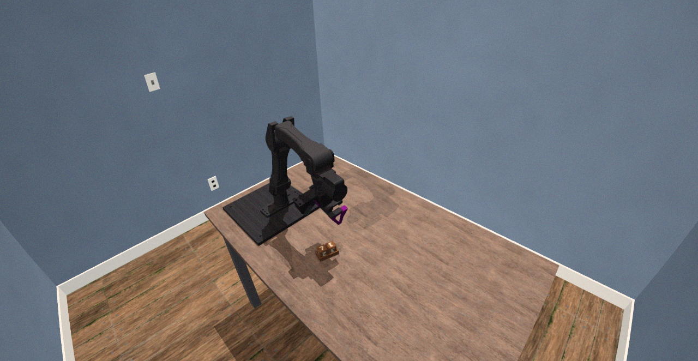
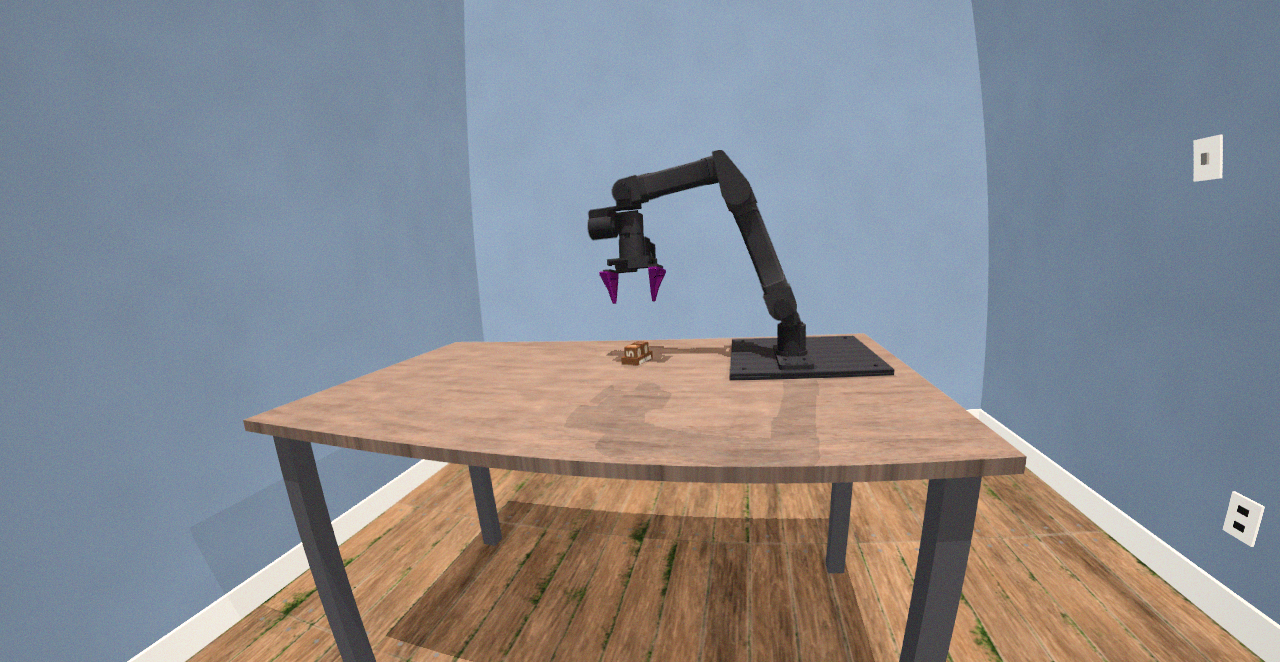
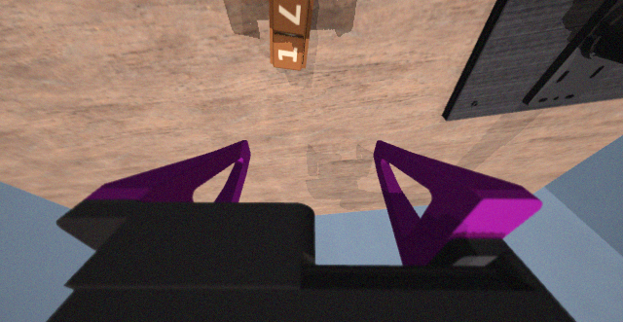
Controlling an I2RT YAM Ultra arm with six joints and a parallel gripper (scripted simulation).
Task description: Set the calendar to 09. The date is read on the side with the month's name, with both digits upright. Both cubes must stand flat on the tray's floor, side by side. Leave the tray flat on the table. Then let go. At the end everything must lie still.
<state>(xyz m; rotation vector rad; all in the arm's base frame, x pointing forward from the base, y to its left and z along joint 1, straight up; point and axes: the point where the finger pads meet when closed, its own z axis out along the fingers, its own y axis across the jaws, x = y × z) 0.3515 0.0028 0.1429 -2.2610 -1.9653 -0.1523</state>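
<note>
Right now my hand is 10 mm short of the wooden tray, 50 mm to the left of it and 150 mm above it.
</note>
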